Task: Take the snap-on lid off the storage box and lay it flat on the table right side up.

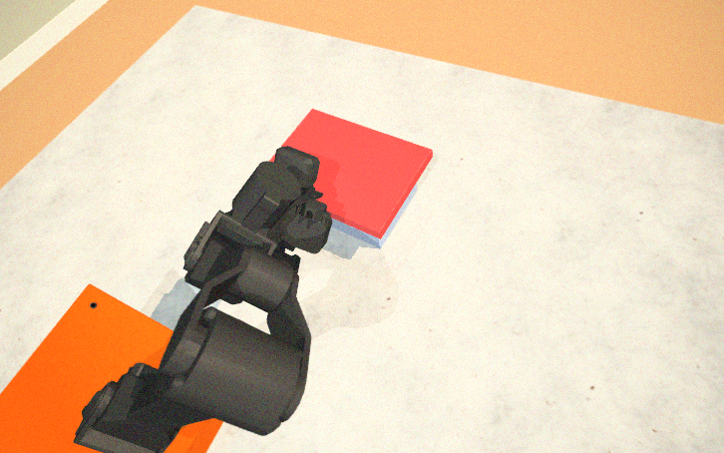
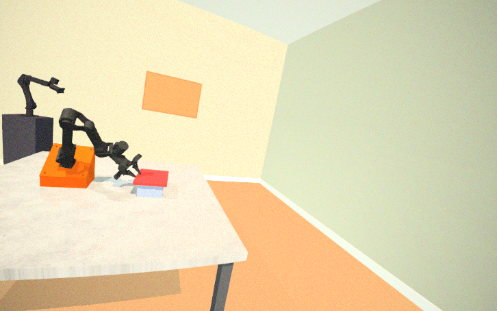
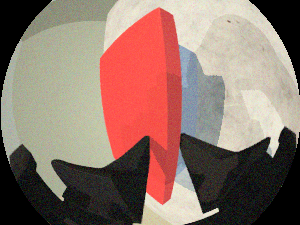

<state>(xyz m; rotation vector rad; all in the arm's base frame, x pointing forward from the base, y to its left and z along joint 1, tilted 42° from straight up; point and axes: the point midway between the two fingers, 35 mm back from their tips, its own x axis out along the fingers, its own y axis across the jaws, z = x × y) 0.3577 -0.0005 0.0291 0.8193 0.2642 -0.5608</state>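
My gripper tip is now 70 mm short of the red lid. From my gripper tip the other things lie so: storage box 70 mm ahead, 40 mm below.
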